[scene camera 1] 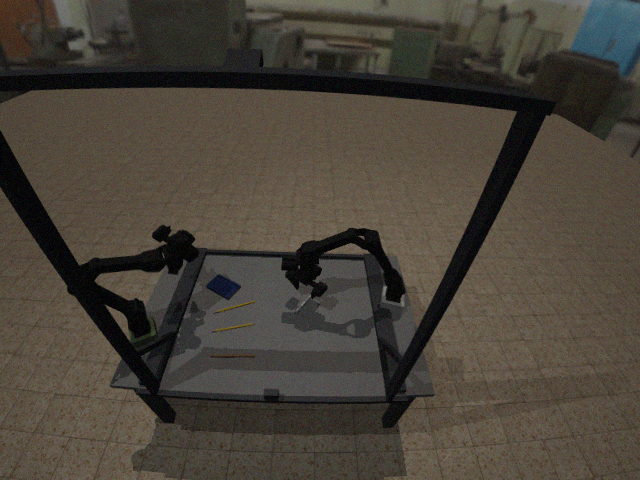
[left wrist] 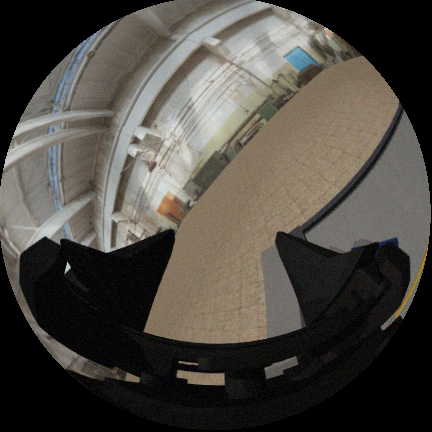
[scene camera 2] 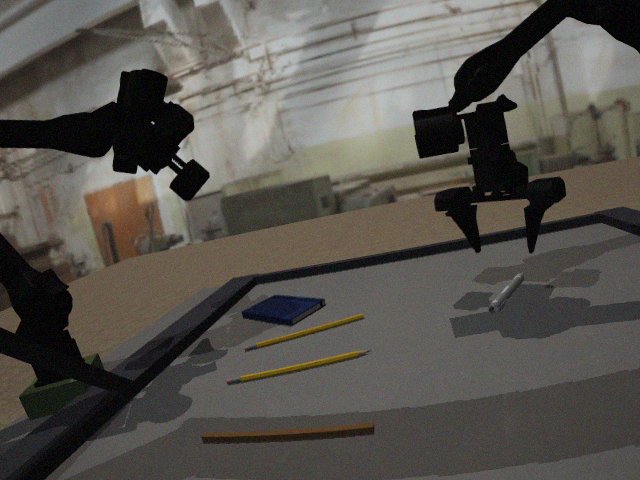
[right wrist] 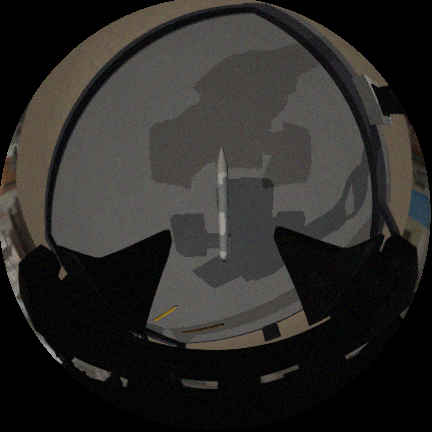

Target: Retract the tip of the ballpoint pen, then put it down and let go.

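Pixels of known places: left gripper, fingertip midpoint: (left wrist: 226, 236) (scene camera 2: 174, 160); right gripper, fingertip midpoint: (scene camera 1: 305, 293) (scene camera 2: 504, 252) (right wrist: 223, 234); left arm's base, origin of the base link: (scene camera 1: 141, 329); right arm's base, origin of the base link: (scene camera 1: 393, 296).
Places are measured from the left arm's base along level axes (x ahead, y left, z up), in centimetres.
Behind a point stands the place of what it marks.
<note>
A white-grey ballpoint pen (scene camera 1: 304, 303) {x 66.9, y -17.4, z -3.1 cm} (scene camera 2: 506, 292) {x 65.8, y -18.0, z -3.0 cm} (right wrist: 223, 200) {x 68.8, y -16.3, z -2.9 cm} lies flat on the grey table, partly in the arm's shadow. Its tapered end points to the top of the right wrist view; whether the writing tip sticks out is too small to tell. My right gripper (scene camera 2: 505, 251) {x 67.7, y -16.4, z 2.3 cm} (right wrist: 223, 234) {x 67.7, y -16.4, z 2.3 cm} is open and empty, pointing down above the pen without touching it, with one finger on each side of the pen in the right wrist view. My left gripper (left wrist: 226, 236) {x 25.9, y 17.8, z 28.3 cm} is open and empty, raised over the table's left side, far from the pen.
A blue book (scene camera 1: 223, 286) {x 37.9, y 9.1, z -2.8 cm} (scene camera 2: 283, 309) {x 37.9, y 7.3, z -2.8 cm} lies at the table's back left. Two yellow pencils (scene camera 2: 305, 332) {x 38.5, y -4.3, z -3.5 cm} (scene camera 2: 299, 367) {x 34.7, y -14.3, z -3.5 cm} lie in front of it, and a thin orange-brown stick (scene camera 1: 232, 356) {x 29.3, y -26.5, z -3.4 cm} (scene camera 2: 287, 434) {x 30.0, y -26.7, z -3.4 cm} lies nearer the front. Dark frame posts (scene camera 1: 470, 248) {x 71.5, y -70.6, z 71.8 cm} rise at the table's sides.
</note>
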